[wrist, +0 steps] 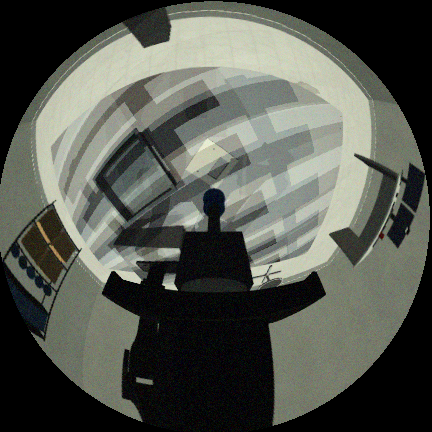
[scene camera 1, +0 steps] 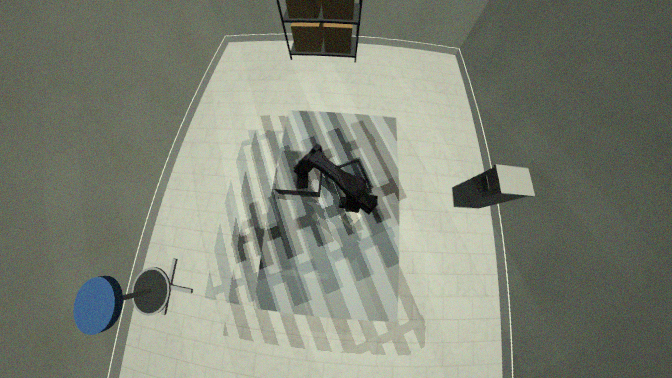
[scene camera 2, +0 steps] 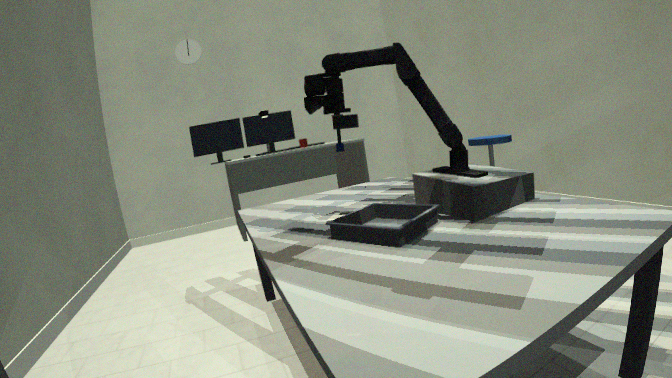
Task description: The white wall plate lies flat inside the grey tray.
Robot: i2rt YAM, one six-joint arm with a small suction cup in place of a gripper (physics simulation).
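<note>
The white wall plate [wrist: 202, 156] lies flat on the table, outside the tray and a little apart from it; a small rectangular opening shows near one edge. In scene camera 1 a bright bit of the plate [scene camera 1: 354, 216] shows beside the arm's wrist. The grey tray [scene camera 1: 363, 172] [scene camera 2: 367, 235] [wrist: 113, 200] stands upright on the table, and no plate shows inside it. My gripper, a blue suction cup [scene camera 2: 340, 147] [wrist: 214, 201], points down, high above the table, with nothing on it. In scene camera 1 the arm hides the cup.
The arm stands on a grey block [scene camera 1: 298, 194] [scene camera 2: 500, 195] beside the tray. Striped shadows cross the table [scene camera 2: 425, 320]. A desk [scene camera 2: 285, 174] with two monitors, a blue stool [scene camera 1: 95, 305] [scene camera 2: 490, 140] and a tall cabinet [scene camera 1: 515, 181] stand farther off.
</note>
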